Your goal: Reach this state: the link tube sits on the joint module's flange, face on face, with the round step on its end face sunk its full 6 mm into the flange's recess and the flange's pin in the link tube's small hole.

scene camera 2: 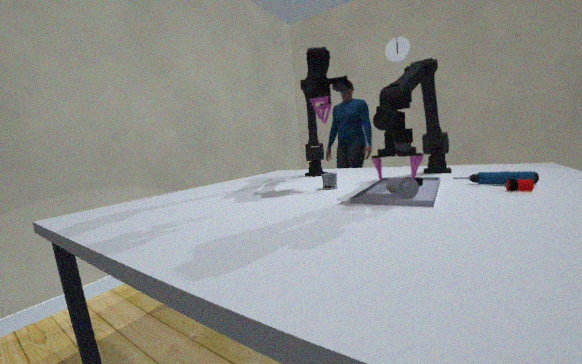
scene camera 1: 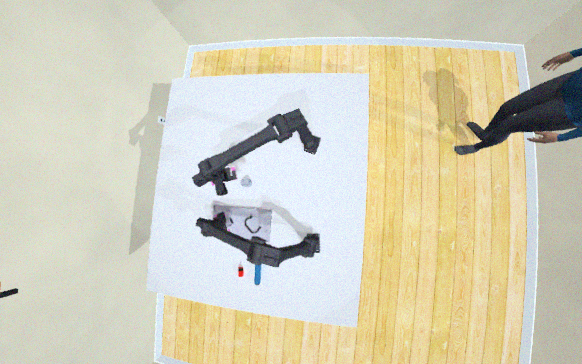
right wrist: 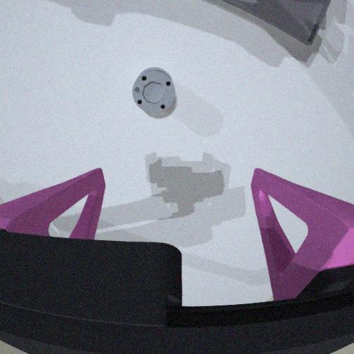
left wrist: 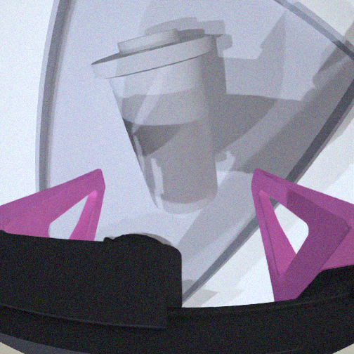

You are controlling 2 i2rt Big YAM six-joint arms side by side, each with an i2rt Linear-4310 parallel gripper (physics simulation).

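Seen in the pictures: left gripper, fingertip midpoint: (scene camera 2: pixel 396 180) (scene camera 1: pixel 226 222); right gripper, fingertip midpoint: (scene camera 2: pixel 322 120) (scene camera 1: pixel 228 178); left arm's base, link origin: (scene camera 2: pixel 437 172) (scene camera 1: pixel 313 243); right arm's base, link origin: (scene camera 2: pixel 315 175) (scene camera 1: pixel 312 144).
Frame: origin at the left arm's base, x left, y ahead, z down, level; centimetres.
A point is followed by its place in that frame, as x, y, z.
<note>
The grey link tube (scene camera 2: pixel 403 187) @[-11.3, 64.8, -4.0] (left wrist: pixel 170 130) lies on its side in the tray (scene camera 1: pixel 270 225) @[-11.6, 27.9, -1.6] (scene camera 2: pixel 390 202) @[-14.3, 69.7, -0.8] (left wrist: pixel 45 100). Its wide collar and round step point to the top of the left wrist view; its small hole is not visible. The joint module (scene camera 1: pixel 246 181) (scene camera 2: pixel 329 181) @[-39.6, 46.6, -3.3] (right wrist: pixel 154 92) stands upright on the table, its flange with recess, pin and dark holes facing up. My left gripper (scene camera 1: pixel 222 223) @[-13.7, 57.1, -4.9] (scene camera 2: pixel 397 177) @[-13.7, 57.1, -4.9] (left wrist: pixel 177 177) is open and empty above the tray, near the tube. My right gripper (scene camera 1: pixel 223 177) @[-40.7, 45.9, -27.0] (scene camera 2: pixel 324 120) @[-40.7, 45.9, -27.0] (right wrist: pixel 177 176) is open and empty, high above the table beside the module.
A black curved part (scene camera 1: pixel 252 225) @[-11.5, 40.7, -0.4] lies in the tray. A blue screwdriver (scene camera 1: pixel 257 275) @[20.7, 36.6, -4.0] (scene camera 2: pixel 505 178) @[18.6, 38.9, -2.2] and a red-and-black object (scene camera 1: pixel 240 271) @[18.9, 48.6, -3.2] (scene camera 2: pixel 521 185) @[19.6, 50.6, -1.9] lie beyond the tray, on the side away from the module. A person (scene camera 1: pixel 535 105) (scene camera 2: pixel 351 125) stands away from the table.
</note>
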